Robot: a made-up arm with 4 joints.
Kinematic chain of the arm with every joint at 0, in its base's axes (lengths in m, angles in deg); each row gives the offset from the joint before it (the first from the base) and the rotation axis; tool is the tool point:
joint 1: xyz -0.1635 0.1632 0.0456 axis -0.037 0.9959 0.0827
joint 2: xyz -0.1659 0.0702 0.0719 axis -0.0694 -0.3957 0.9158
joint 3: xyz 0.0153 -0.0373 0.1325 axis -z
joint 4: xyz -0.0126 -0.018 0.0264 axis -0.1 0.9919 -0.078
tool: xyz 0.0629 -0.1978 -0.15
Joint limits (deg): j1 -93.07..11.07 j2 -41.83..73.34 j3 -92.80..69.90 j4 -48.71..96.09
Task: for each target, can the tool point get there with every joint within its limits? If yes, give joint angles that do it. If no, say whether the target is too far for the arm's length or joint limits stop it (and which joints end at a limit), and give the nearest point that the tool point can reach.
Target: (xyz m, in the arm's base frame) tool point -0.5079 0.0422 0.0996
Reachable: yes | joints -6.96 -32.73 10.10 26.69
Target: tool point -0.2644 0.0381 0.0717
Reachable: yes | joints -69.30 21.75 -15.78 11.22
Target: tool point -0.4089 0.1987 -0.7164
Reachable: no: too far | nearest point -0.3579 0.2118 -0.3878 | short by 0.333 m
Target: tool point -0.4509 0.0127 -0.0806
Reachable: yes | joints -41.87 -19.61 -1.30 40.18
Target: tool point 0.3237 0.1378 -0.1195
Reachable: no: joint limits stop it (at a limit: joint 1, joint 2, joint 4) | nearest point -0.0561 0.1627 0.1228 | short by 0.451 m
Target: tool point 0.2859 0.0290 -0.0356
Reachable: no: joint limits stop it (at a limit: joint 1, joint 4) | nearest point -0.0583 0.1223 0.1316 | short by 0.394 m
